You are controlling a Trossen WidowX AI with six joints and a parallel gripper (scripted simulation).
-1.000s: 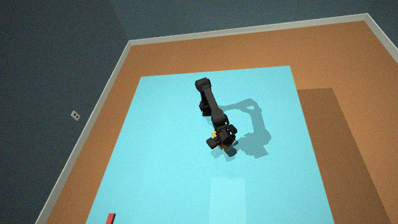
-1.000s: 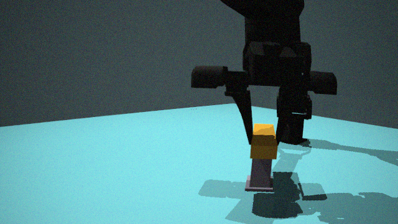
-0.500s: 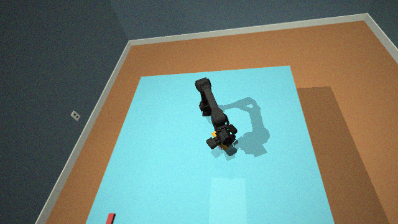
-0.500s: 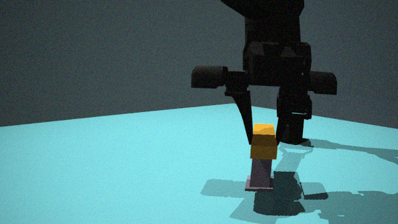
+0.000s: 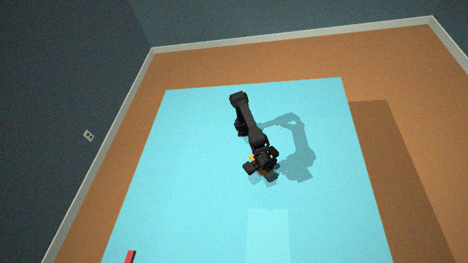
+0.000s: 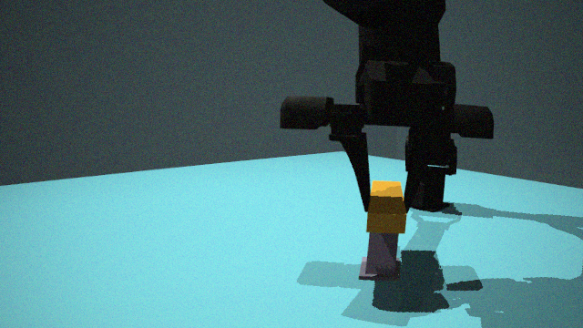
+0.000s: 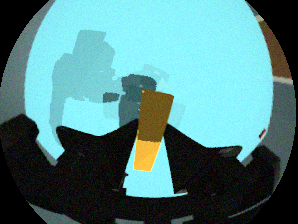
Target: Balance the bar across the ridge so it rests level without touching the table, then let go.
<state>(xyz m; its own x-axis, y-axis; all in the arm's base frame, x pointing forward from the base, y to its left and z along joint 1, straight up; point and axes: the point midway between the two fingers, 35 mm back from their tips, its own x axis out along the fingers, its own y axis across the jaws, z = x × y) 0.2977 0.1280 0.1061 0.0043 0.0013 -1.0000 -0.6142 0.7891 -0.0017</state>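
My gripper tip is 2 cm past the orange bar and 2 cm to the left of it. Also, from my gripper tip: red block: 44 cm ahead, 63 cm to the right, 6 cm below.
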